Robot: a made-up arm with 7 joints. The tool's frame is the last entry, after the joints.
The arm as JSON. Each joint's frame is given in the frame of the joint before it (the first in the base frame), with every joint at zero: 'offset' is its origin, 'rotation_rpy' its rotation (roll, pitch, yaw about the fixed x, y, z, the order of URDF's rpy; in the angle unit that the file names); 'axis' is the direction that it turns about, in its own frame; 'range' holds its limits. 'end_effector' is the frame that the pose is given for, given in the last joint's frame.
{
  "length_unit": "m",
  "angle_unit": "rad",
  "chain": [
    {
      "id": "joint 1",
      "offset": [
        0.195,
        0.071,
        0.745
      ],
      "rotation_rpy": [
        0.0,
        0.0,
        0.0
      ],
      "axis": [
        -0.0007,
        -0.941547,
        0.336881
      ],
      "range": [
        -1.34,
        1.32
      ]
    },
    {
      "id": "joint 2",
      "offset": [
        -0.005,
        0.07,
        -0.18
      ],
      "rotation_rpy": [
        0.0,
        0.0,
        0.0
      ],
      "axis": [
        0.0,
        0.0,
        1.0
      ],
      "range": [
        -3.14,
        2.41
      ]
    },
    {
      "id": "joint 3",
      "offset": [
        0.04,
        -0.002,
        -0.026
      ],
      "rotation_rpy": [
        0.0,
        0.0,
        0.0
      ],
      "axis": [
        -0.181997,
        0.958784,
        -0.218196
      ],
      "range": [
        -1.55,
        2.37
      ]
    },
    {
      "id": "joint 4",
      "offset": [
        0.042,
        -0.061,
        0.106
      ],
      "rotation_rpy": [
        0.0,
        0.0,
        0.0
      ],
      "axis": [
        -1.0,
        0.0,
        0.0
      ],
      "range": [
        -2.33,
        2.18
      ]
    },
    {
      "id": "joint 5",
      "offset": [
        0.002,
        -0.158,
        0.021
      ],
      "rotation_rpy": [
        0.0,
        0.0,
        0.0
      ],
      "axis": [
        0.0,
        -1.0,
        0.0
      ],
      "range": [
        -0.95,
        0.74
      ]
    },
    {
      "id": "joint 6",
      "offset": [
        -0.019,
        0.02,
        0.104
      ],
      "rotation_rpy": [
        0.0,
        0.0,
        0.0
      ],
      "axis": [
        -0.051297,
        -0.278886,
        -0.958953
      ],
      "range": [
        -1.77,
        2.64
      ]
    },
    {
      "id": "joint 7",
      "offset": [
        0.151,
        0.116,
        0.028
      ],
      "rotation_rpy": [
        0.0,
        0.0,
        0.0
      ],
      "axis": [
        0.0,
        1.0,
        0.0
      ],
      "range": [
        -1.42,
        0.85
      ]
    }
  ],
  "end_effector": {
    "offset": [
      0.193,
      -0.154,
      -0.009
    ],
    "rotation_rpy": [
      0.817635,
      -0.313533,
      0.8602
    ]
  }
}
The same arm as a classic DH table. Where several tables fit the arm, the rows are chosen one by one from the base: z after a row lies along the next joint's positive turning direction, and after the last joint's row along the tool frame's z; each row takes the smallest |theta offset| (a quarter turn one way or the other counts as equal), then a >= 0, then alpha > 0; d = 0 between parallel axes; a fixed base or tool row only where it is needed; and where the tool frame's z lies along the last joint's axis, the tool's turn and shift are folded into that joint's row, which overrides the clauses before.
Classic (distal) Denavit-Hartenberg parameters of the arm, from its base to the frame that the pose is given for. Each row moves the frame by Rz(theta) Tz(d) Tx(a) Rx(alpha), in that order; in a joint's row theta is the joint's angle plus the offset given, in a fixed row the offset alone. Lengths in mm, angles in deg.
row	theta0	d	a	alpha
base (fixed)	-0.04	770.5	194.9	70.31
joint 1	0.00	-149.9	-5.1	-70.31
joint 2	10.79	-183.1	38.9	-102.60
joint 3	-87.63	-94.1	89.8	79.51
joint 4	-12.82	-28.6	21.0	90.00
joint 5	86.94	167.9	24.5	-73.81
joint 6	0.00	-144.6	-149.3	-106.19
joint 7	29.49	30.8	-167.5	-129.48
tool (fixed)	-110.92	124.7	0.0	0.00
Joint limits (deg, base to tool): -76.78..75.63 -179.91..138.08 -88.81..135.79 -133.50..124.90 -54.43..42.40 -101.41..151.26 -81.36..48.70

